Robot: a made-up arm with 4 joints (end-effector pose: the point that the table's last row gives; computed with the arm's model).
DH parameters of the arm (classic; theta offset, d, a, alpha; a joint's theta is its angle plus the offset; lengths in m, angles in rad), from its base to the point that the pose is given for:
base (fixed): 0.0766 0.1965 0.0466 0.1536
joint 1: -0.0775 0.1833 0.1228 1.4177
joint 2: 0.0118 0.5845 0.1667 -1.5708
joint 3: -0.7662 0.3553 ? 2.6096
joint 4: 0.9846 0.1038 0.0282 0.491
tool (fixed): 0.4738 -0.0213 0 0
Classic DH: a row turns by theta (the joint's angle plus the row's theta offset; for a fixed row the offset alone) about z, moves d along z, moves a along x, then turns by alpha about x.
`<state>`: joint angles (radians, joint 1 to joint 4).
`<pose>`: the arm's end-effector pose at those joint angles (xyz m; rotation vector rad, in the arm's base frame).
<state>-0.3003 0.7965 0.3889 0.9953</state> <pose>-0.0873 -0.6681 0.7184 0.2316 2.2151 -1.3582</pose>
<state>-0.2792 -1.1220 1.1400 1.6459</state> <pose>0.3332 -0.7454 0.2895 0.7696 -2.2511 0.5329</pose>
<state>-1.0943 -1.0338 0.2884 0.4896</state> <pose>-0.3250 -0.7565 0.3679 0.1277 -2.0798 -0.4409</pose>
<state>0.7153 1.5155 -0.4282 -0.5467</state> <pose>0.3575 -0.6592 0.5364 -1.1029 1.0725 -0.4931</pose>
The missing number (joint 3, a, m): 0.0656
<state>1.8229 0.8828 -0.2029 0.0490</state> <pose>0.6652 0.0549 0.7912 -1.7662 0.6997 0.0028</pose>
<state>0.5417 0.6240 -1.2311 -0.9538</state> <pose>0.3745 -0.5793 0.6671 -1.3862 2.0584 -0.0607</pose>
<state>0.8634 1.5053 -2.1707 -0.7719</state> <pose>0.3454 -0.5116 0.4649 -0.3981 1.6720 0.9782</pose>
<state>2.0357 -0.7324 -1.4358 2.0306</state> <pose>0.3805 0.5390 0.6857 0.8801 1.8281 -1.6013</pose>
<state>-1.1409 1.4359 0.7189 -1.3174</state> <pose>-0.5268 -0.2097 0.7462 1.7577 -1.3791 1.2292</pose>
